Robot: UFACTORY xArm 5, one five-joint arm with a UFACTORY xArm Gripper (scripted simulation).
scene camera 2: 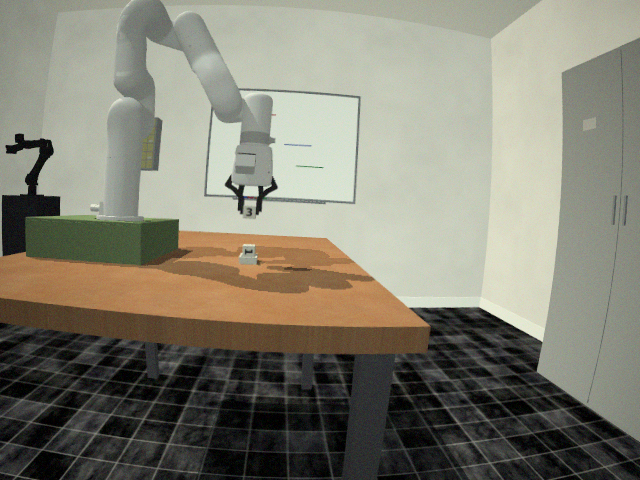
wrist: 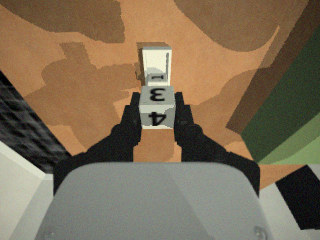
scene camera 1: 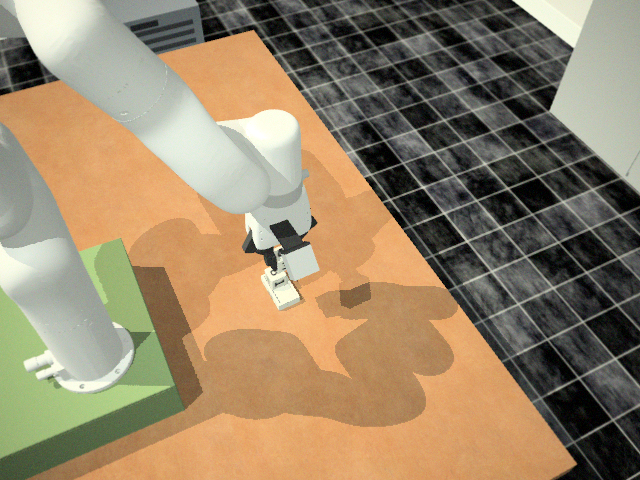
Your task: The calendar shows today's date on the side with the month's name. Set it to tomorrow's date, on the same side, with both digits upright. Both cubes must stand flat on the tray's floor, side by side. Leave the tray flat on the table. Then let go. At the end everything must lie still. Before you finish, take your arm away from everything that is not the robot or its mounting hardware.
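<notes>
My gripper (scene camera 1: 282, 260), (scene camera 2: 249, 214), (wrist: 157, 103). Calendar tray (wrist: 157, 59).
</notes>
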